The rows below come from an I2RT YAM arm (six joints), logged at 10 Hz.
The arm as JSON. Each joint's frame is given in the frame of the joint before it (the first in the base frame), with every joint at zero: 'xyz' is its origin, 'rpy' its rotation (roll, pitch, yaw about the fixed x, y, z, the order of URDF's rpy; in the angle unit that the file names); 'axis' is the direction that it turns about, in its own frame. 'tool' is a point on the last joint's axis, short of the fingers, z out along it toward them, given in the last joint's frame.
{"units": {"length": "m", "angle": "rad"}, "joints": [
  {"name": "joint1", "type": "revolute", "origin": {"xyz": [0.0, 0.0, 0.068], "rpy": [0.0, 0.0, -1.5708]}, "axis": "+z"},
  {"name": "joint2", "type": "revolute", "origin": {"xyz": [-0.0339, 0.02, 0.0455], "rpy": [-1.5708, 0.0, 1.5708]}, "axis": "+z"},
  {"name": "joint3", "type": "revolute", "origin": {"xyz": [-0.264, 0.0, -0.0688], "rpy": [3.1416, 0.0, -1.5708]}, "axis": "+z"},
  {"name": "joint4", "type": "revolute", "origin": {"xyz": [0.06, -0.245, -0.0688], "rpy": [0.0, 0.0, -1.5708]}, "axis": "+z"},
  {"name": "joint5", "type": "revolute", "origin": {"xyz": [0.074, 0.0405, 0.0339], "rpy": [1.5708, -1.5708, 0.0]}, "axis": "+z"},
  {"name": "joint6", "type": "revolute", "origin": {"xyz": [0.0, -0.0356, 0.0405], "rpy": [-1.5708, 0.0, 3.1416]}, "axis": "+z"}
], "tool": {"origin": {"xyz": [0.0, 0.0, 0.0], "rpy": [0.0, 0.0, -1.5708]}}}
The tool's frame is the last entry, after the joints.
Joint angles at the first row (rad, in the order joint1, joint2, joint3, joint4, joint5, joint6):
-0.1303, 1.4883, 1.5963, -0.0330, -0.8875, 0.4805
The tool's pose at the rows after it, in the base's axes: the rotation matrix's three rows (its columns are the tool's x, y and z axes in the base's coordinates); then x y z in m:
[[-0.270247 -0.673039 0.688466], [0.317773 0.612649 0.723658], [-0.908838 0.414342 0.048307]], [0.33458 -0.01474 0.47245]
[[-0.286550 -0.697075 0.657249], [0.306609 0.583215 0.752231], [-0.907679 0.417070 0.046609]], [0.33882 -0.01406 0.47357]
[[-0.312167 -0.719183 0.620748], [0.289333 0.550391 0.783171], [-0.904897 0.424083 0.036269]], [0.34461 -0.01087 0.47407]
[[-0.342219 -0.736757 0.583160], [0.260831 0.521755 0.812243], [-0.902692 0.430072 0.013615]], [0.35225 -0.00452 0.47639]
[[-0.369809 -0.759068 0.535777], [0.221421 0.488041 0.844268], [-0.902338 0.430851 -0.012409]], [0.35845 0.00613 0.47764]
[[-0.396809 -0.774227 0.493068], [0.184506 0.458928 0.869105], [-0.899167 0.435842 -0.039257]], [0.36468 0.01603 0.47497]
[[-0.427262 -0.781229 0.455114], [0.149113 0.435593 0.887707], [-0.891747 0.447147 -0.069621]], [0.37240 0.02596 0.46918]
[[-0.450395 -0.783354 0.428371], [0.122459 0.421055 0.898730], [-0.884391 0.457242 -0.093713]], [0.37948 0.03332 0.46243]
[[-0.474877 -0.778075 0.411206], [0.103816 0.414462 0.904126], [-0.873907 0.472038 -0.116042]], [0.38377 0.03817 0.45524]
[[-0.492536 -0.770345 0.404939], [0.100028 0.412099 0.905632], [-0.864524 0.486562 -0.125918]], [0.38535 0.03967 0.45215]
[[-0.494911 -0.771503 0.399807], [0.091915 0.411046 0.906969], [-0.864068 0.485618 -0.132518]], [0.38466 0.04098 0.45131]
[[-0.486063 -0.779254 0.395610], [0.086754 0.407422 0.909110], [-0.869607 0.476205 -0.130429]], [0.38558 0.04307 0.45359]
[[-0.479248 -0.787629 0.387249], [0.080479 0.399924 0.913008], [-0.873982 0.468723 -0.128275]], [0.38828 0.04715 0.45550]
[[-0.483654 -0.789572 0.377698], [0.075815 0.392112 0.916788], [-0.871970 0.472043 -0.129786]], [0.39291 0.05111 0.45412]
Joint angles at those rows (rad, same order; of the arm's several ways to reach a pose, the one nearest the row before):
-0.1299, 1.5044, 1.6196, -0.0334, -0.9386, 0.4938
-0.1288, 1.5257, 1.6440, -0.0345, -0.9798, 0.5003
-0.1196, 1.5535, 1.6791, -0.0563, -1.0191, 0.4973
-0.1005, 1.5940, 1.7462, -0.1249, -1.0485, 0.4683
-0.0704, 1.6314, 1.8119, -0.2066, -1.0756, 0.4225
-0.0429, 1.6657, 1.8611, -0.2814, -1.0962, 0.3748
-0.0158, 1.7046, 1.9072, -0.3591, -1.1080, 0.3244
0.0036, 1.7374, 1.9381, -0.4145, -1.1133, 0.2848
0.0162, 1.7569, 1.9499, -0.4591, -1.1137, 0.2554
0.0200, 1.7645, 1.9545, -0.4793, -1.1137, 0.2516
0.0235, 1.7649, 1.9571, -0.4972, -1.1137, 0.2367
0.0288, 1.7729, 1.9751, -0.5022, -1.1137, 0.2302
0.0391, 1.7889, 2.0014, -0.5072, -1.1133, 0.2264
0.0486, 1.8095, 2.0228, -0.5117, -1.1137, 0.2268

